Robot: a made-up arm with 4 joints.
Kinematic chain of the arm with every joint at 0, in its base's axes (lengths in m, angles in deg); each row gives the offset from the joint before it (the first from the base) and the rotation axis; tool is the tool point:
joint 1: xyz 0 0 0.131 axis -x
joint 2: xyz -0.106 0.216 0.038 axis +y
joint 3: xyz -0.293 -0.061 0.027 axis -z
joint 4: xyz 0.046 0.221 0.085 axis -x
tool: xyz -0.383 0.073 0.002
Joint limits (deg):
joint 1: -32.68..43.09
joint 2: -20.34..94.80
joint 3: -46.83..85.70
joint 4: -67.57..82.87
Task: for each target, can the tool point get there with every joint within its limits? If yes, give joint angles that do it. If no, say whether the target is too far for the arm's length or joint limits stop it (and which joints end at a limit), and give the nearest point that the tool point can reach.
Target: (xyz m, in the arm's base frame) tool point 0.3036 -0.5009 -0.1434
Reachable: no: joint limits stop it (at a limit: joint 1, joint 2, joint 3) | nearest point 0.0453 0.4155 -0.1749 | short by 0.953 m
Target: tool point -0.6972 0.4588 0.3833
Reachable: yes | joints 10.19 19.67 -5.29 31.56
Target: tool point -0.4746 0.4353 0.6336
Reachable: yes | joints -17.64 24.79 26.47 -9.53
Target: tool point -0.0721 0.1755 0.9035
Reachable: yes | joints -26.83 76.93 14.67 -42.09
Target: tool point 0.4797 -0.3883 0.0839
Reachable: no: joint limits stop it (at a limit: joint 1, joint 2, joint 3, joint 4) | nearest point 0.1325 -0.3252 0.7828 | short by 0.783 m
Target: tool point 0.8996 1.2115 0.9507
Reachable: no: too far | nearest point 0.1247 0.6422 0.5655 | short by 1.036 m
